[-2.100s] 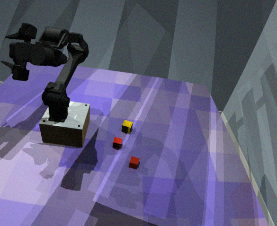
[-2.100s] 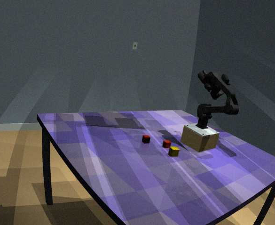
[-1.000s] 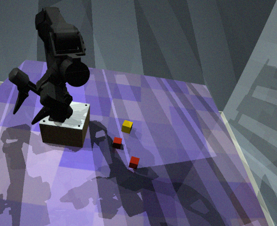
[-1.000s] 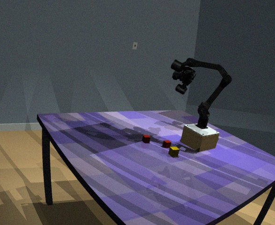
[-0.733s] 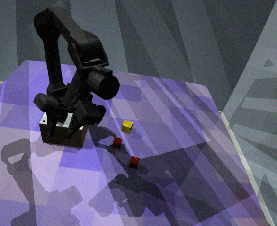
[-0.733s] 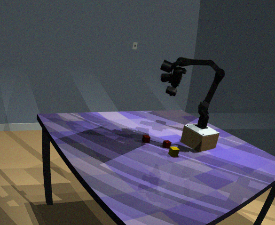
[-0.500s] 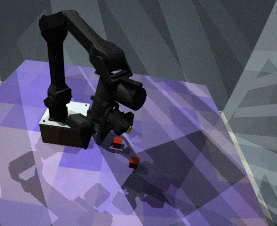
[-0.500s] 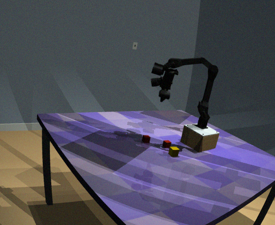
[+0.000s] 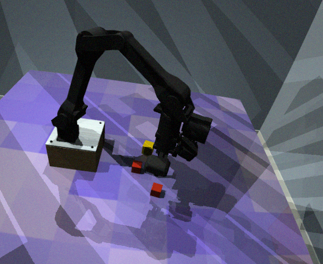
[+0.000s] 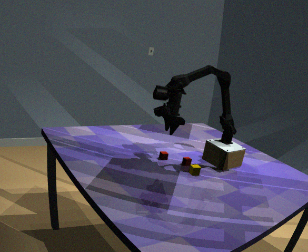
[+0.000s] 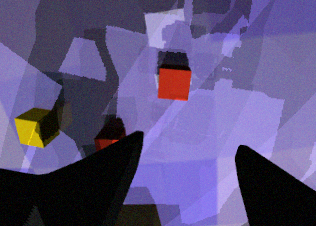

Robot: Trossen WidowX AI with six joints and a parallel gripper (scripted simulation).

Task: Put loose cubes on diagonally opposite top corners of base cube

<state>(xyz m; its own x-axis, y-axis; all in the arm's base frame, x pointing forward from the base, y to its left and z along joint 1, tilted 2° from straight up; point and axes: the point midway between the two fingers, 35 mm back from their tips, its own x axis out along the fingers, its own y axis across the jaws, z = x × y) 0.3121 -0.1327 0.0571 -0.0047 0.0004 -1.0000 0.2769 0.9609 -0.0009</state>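
Right now my gripper tip is 2 cm past the yellow cube, 21 cm to the right of it and 11 cm above it.
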